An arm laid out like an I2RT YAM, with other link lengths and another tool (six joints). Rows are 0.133 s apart.
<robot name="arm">
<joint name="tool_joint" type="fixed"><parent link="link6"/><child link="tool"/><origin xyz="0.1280 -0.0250 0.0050" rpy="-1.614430 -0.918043 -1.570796"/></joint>
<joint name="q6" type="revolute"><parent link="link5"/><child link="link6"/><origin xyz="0.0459 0.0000 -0.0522" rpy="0.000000 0.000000 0.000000"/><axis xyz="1 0 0"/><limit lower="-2.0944" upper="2.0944"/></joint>
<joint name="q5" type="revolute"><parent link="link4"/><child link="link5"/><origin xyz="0.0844 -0.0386 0.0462" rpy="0.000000 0.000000 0.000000"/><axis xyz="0 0 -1"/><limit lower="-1.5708" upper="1.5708"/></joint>
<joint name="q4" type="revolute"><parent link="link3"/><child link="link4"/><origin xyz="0.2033 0.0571 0.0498" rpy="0.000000 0.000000 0.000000"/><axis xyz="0 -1 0"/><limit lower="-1.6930" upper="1.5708"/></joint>
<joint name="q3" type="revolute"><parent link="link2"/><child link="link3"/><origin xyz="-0.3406 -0.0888 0.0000" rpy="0.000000 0.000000 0.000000"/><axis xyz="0 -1 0"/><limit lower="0.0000" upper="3.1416"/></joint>
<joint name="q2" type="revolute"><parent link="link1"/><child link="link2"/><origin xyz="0.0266 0.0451 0.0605" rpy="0.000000 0.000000 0.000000"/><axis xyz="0 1 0"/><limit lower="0.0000" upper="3.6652"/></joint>
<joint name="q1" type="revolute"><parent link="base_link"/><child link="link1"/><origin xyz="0.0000 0.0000 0.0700" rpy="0.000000 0.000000 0.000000"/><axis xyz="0 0 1"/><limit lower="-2.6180" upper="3.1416"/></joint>
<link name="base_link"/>
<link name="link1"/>
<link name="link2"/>
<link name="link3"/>
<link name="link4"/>
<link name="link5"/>
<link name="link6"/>
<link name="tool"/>
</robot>
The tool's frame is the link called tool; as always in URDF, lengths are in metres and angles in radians.
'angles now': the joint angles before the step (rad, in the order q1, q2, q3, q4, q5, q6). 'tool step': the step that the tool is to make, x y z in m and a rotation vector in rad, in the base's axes. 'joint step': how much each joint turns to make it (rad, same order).
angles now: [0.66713, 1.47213, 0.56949, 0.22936, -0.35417, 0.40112]
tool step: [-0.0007, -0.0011, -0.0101, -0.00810, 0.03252, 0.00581]
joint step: [-0.01227, 0.02668, -0.00738, 0.00302, -0.02258, -0.00108]
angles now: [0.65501, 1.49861, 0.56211, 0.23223, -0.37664, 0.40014]
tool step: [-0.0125, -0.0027, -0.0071, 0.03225, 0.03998, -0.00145]
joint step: [-0.00023, -0.01092, -0.05992, 0.05303, -0.03132, 0.04210]
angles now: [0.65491, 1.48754, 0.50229, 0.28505, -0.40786, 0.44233]
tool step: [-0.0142, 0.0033, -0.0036, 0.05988, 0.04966, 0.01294]
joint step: [0.00454, -0.00408, -0.06093, 0.07959, -0.05592, 0.06031]
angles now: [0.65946, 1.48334, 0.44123, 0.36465, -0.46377, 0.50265]
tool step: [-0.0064, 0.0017, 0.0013, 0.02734, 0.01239, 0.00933]
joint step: [0.00458, -0.00936, -0.02359, 0.03151, -0.02182, 0.02243]
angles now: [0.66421, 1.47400, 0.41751, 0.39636, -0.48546, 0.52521]
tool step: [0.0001, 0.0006, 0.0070, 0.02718, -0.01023, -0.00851]
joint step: [-0.00053, -0.01785, -0.00794, 0.02382, -0.00267, 0.01909]
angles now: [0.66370, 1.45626, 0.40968, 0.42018, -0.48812, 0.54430]
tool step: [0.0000, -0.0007, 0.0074, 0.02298, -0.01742, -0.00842]
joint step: [-0.00106, -0.02275, -0.00829, 0.01886, 0.00181, 0.01162]
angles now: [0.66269, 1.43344, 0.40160, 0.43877, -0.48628, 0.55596]
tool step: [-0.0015, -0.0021, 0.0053, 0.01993, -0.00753, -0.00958]
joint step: [-0.00289, -0.02297, -0.01154, 0.01360, -0.00050, 0.01466]
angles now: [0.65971, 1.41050, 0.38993, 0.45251, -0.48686, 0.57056]
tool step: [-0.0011, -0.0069, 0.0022, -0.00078, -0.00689, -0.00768]
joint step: [-0.01791, -0.02627, -0.00386, -0.02249, -0.00604, -0.01082]
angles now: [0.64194, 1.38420, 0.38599, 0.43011, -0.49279, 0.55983]
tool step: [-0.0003, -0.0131, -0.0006, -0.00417, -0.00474, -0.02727]
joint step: [-0.03474, -0.03153, -0.01852, -0.01657, -0.00297, -0.01047]
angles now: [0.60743, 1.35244, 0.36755, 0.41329, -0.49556, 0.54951]
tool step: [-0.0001, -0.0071, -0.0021, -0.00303, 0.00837, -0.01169]
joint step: [-0.02596, -0.00924, -0.00660, -0.01455, -0.01315, -0.00681]
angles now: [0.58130, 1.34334, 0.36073, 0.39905, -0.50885, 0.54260]
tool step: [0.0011, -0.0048, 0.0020, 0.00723, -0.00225, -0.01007]
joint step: [-0.02224, -0.01198, -0.00182, -0.00585, -0.01285, -0.00300]
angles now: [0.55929, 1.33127, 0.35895, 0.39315, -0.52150, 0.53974]
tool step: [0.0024, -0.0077, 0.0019, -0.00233, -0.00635, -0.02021]
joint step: [-0.02787, -0.01746, 0.00295, -0.02116, -0.00351, -0.00995]
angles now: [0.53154, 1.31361, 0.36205, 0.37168, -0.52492, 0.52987]
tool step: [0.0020, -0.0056, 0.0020, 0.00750, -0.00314, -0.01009]
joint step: [-0.03035, -0.00884, 0.00021, -0.00672, -0.01968, -0.00804]
